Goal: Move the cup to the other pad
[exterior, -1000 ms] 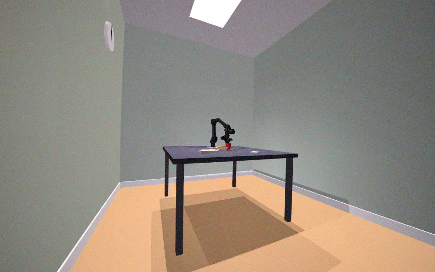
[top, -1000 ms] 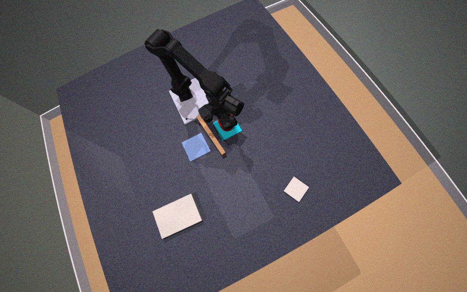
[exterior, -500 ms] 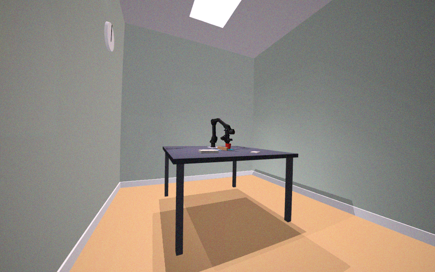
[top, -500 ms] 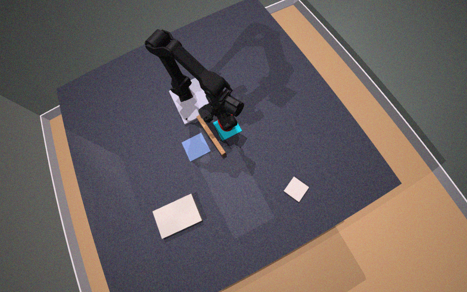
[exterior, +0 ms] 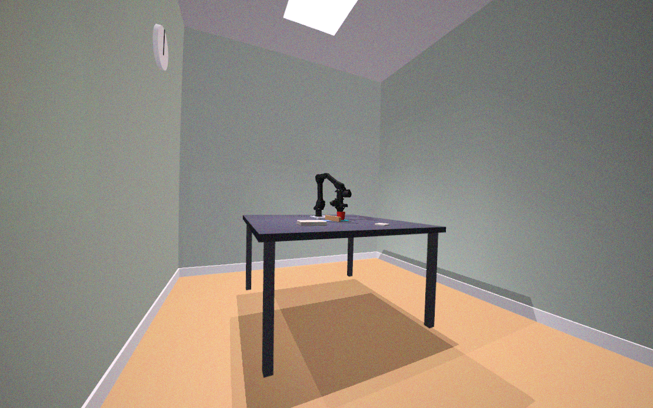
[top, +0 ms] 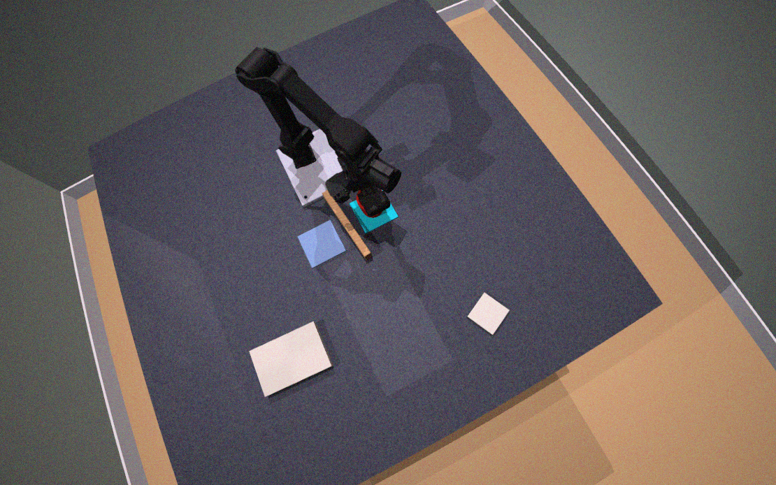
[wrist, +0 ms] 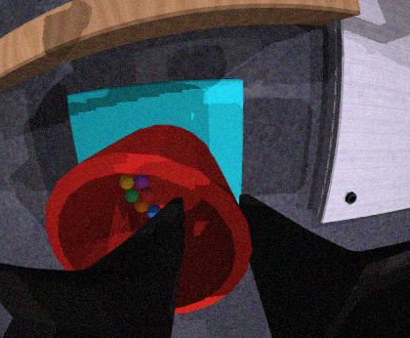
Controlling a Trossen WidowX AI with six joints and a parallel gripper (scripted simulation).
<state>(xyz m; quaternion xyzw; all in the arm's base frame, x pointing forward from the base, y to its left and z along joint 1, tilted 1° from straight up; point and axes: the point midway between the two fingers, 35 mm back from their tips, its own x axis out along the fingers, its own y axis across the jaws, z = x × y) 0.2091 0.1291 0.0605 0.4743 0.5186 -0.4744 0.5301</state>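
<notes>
Right now my gripper tip is 3 cm short of the cup. Also, from my gripper tip: wooden bar: 8 cm to the right, 5 cm ahead, 3 cm below; light blue pad: 17 cm to the right, 7 cm ahead, 5 cm below; cyan pad: 5 cm below, 3 cm ahead.
</notes>
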